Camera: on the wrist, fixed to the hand. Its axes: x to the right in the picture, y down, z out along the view.
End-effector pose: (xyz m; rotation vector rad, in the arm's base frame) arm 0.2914 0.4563 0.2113 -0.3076 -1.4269 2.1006
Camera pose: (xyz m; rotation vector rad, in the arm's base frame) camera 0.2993 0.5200 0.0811 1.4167 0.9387 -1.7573
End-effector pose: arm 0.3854 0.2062 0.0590 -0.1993 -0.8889 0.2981
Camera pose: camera 0.4597 0.2986 -0.0247 -1.1613 -0.4454 1.6120
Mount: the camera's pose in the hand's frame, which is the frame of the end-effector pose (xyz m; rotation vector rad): 0.0139 0.0986 -0.1056 -0.2661 0.1439 1.5938
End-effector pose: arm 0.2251 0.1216 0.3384 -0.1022 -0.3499 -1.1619
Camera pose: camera 0.3427 0.1215 0.2534 -0.4311 0.0784 0.3770
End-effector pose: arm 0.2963 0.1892 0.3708 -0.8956 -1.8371 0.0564
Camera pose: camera 0.4342 0.2311 0.3877 -2.2491 -0.5992 0.7066
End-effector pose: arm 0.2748 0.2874 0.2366 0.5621 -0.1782 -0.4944
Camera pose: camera 0.3572 0.4021 0.2031 0.0678 -0.3517 1.0570
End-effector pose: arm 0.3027 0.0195 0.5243 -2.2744 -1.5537 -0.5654
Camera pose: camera 0.3849 -0.0545 0.6183 -2.6481 0.6368 -0.3808
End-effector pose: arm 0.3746 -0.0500 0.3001 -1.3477 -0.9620 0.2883
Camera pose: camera 0.4926 -0.0882 0.2247 -2.1045 0.4184 1.2432
